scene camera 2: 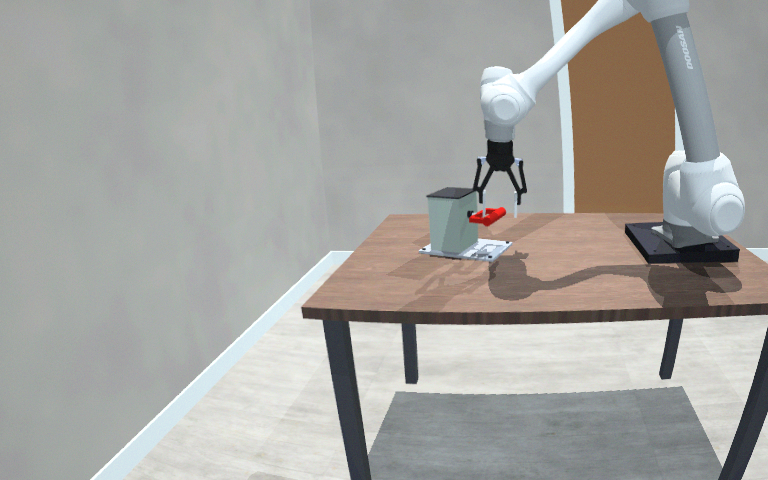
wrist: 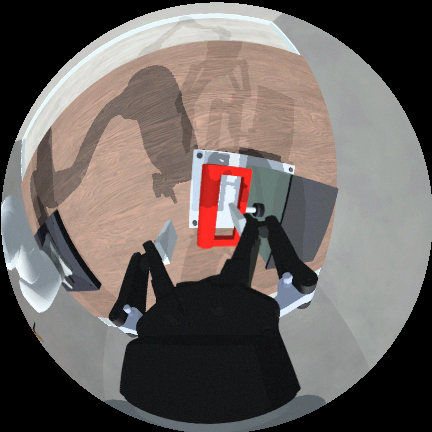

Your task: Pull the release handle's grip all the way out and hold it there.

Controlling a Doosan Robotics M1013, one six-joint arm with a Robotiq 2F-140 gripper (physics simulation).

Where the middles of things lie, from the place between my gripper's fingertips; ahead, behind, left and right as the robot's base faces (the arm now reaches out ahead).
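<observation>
There is the base plate (scene camera 2: 484,250). It sits 4 cm to the right of my hand and 10 cm ahead of it, and it is 10 cm below my hand as well.
</observation>
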